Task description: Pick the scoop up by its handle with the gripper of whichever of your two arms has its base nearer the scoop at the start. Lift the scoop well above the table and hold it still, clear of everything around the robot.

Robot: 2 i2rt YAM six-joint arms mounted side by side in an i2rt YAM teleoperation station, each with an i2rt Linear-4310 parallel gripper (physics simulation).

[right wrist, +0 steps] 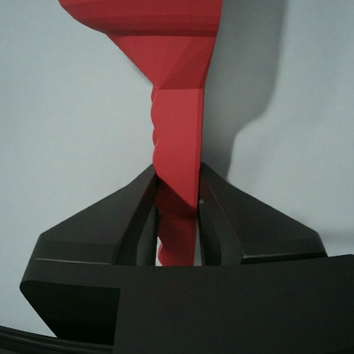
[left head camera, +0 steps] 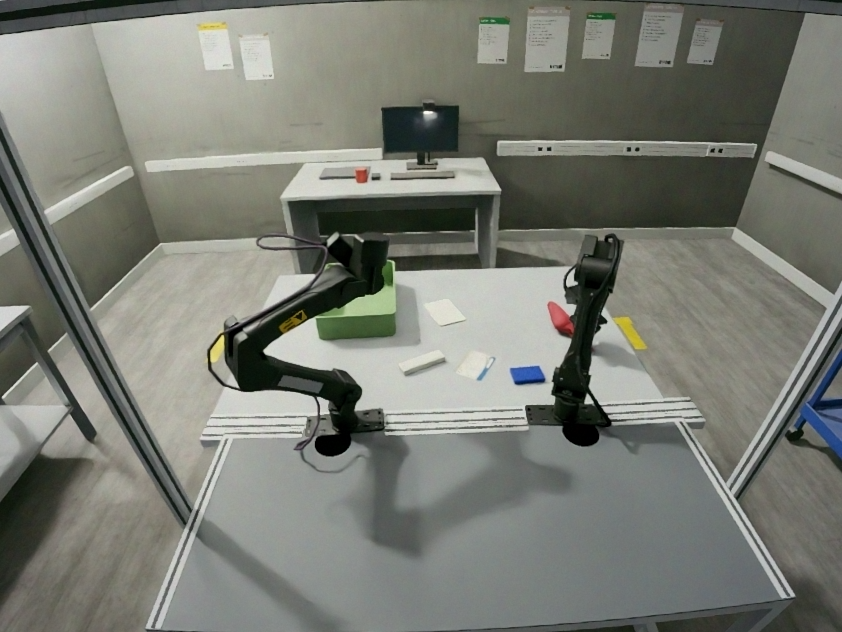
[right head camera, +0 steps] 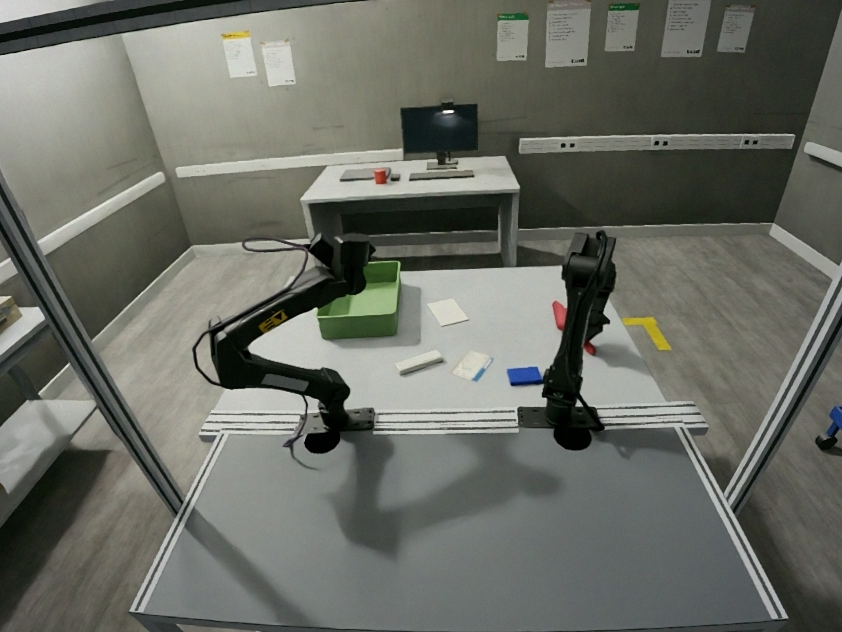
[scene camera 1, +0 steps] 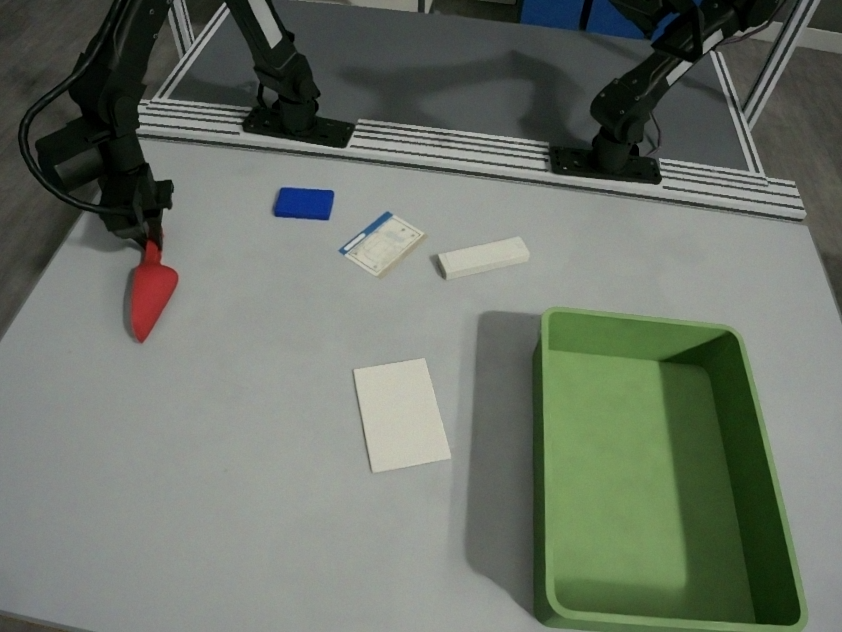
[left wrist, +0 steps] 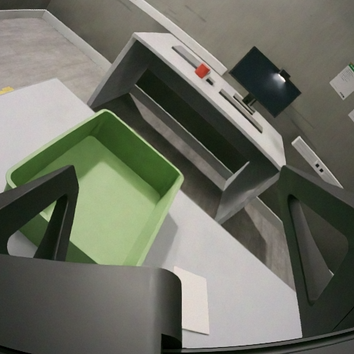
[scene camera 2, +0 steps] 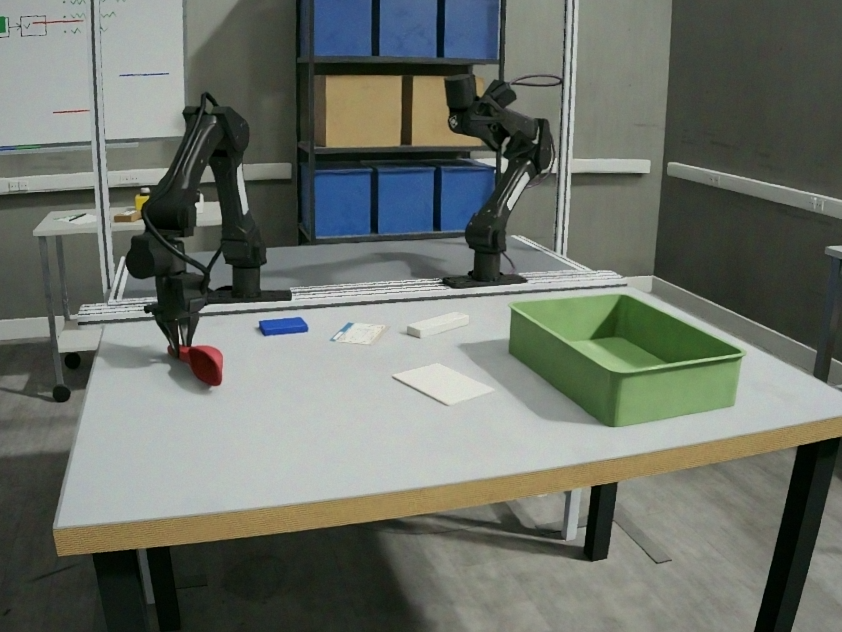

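The red scoop is at table height at the left of both scene views, its blade pointing away from the arm bases. My right gripper is shut on its handle, with one finger against each side. In both head views the right arm hides part of the scoop. Whether the scoop touches the table I cannot tell. My left gripper is open and empty, its fingers wide apart, raised high near the green bin.
A green bin stands at the right of the scene views. A blue block, a card with a blue strip, a white bar and a pale sheet lie between the scoop and the bin.
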